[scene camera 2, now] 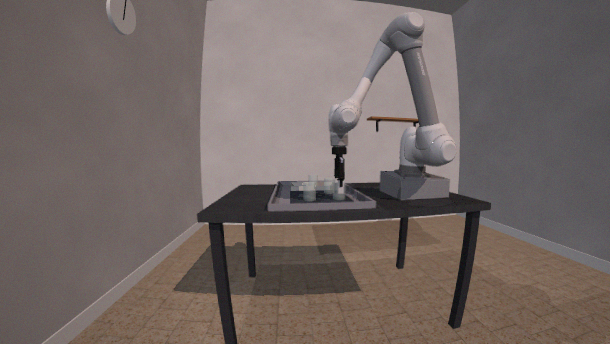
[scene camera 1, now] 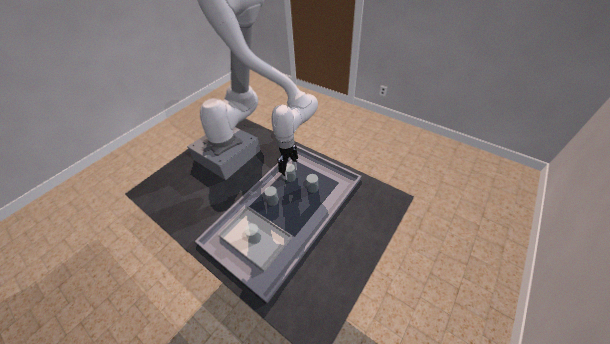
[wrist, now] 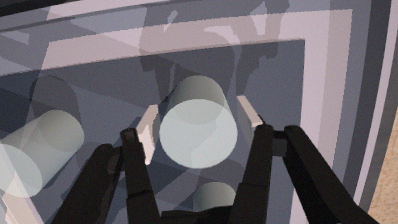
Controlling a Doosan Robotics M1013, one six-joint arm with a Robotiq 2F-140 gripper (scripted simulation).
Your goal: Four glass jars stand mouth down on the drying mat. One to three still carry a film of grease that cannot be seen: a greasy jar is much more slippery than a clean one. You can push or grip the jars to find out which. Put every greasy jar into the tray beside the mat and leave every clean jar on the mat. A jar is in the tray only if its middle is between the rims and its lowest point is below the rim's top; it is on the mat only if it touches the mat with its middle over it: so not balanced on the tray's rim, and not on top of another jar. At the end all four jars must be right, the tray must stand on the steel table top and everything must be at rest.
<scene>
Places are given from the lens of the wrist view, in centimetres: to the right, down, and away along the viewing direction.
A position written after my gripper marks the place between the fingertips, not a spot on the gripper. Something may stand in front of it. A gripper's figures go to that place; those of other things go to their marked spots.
my gripper [wrist: 198, 112]: 0, 0, 22
glass jar [wrist: 198, 130]: 0, 2, 17
glass jar [wrist: 209, 195]: 1, 11, 27
</scene>
